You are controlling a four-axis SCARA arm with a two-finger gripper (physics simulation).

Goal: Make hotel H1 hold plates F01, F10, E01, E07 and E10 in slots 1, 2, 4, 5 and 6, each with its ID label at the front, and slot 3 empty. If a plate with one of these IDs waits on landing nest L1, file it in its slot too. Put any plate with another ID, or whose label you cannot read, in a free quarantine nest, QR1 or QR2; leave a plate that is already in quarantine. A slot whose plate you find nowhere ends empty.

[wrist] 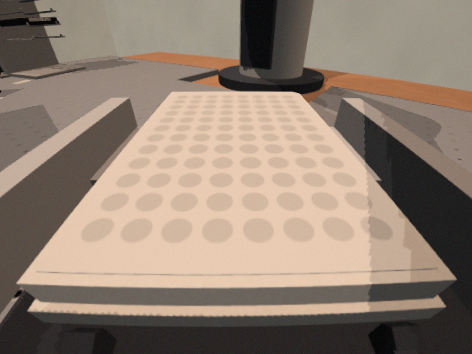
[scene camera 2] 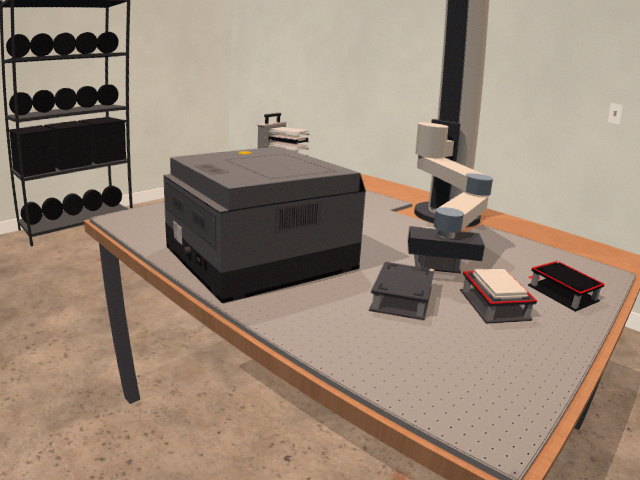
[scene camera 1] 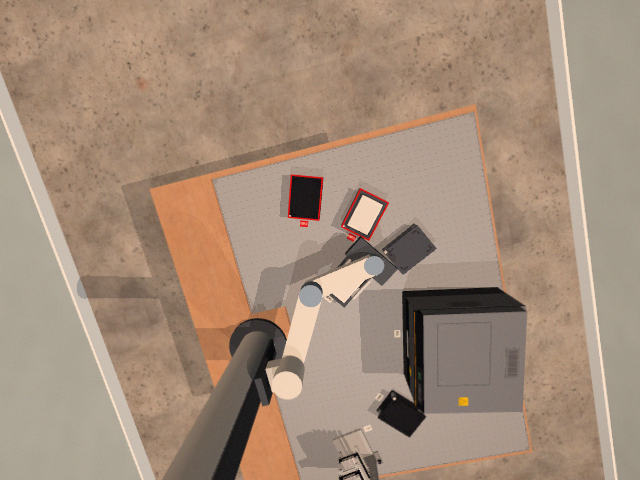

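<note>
My gripper (scene camera 2: 445, 262) (wrist: 235, 116) is low over a dark nest (wrist: 235, 342), shut on a cream well plate (wrist: 225, 200), with one finger along each long side. No ID label shows on this plate, and its pads are hidden at the plate's edges. The arm covers most of it in scene camera 1. A red-rimmed nest (scene camera 1: 343, 219) (scene camera 2: 527, 301) bears a cream plate (scene camera 1: 365, 214) (scene camera 2: 498, 283); a second red-rimmed nest (scene camera 1: 305, 197) (scene camera 2: 567, 276) is empty. The hotel (scene camera 1: 354, 467) (scene camera 2: 264, 136) (wrist: 32, 55) holds several plates; their labels are unreadable.
A dark nest (scene camera 1: 409, 248) (scene camera 2: 403, 281) without a plate stands close beside the gripper. A large grey device (scene camera 1: 465, 356) (scene camera 2: 268, 222) stands beyond it. A small black unit (scene camera 1: 401, 414) lies between that device and the hotel. The arm's column (wrist: 275, 40) rises behind the held plate.
</note>
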